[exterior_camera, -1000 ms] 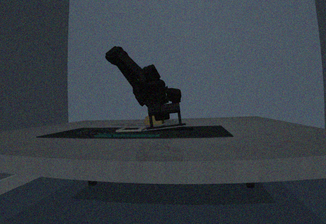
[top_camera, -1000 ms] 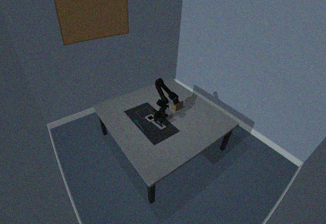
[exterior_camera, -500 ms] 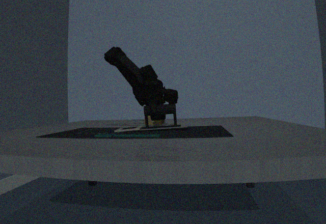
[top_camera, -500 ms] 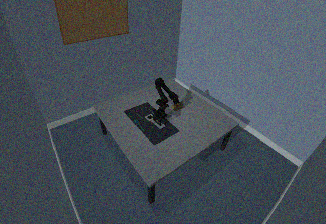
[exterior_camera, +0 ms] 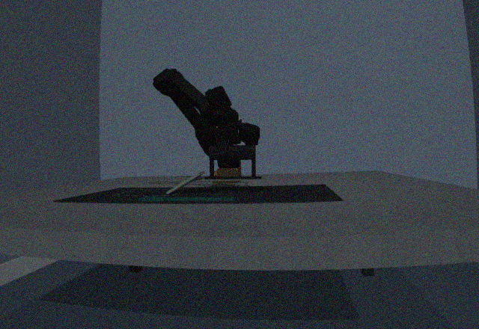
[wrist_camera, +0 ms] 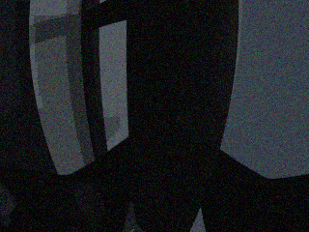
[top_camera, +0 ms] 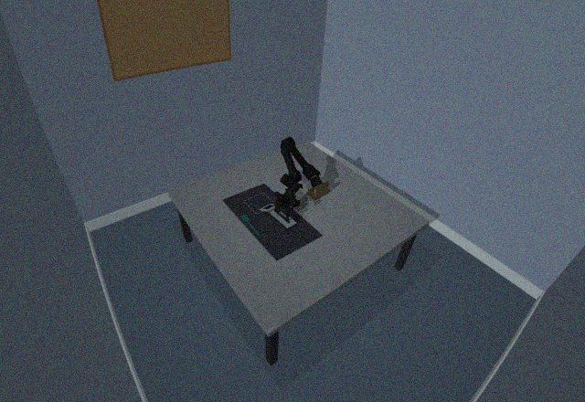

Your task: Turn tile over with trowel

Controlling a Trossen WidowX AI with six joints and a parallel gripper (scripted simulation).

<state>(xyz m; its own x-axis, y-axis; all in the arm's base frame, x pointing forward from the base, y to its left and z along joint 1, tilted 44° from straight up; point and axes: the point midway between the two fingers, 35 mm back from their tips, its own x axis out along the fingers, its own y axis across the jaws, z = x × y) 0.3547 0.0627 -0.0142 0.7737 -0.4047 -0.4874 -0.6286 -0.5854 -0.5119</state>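
My gripper tip is 110 mm to the left of the tile, 50 mm above it and 10 mm past it. Round my gripper tip: dark mat (100 mm below, 50 mm to the right, 20 mm ahead); teal strip (160 mm ahead, 80 mm below, 70 mm to the right); trowel (30 mm behind, 10 mm below).
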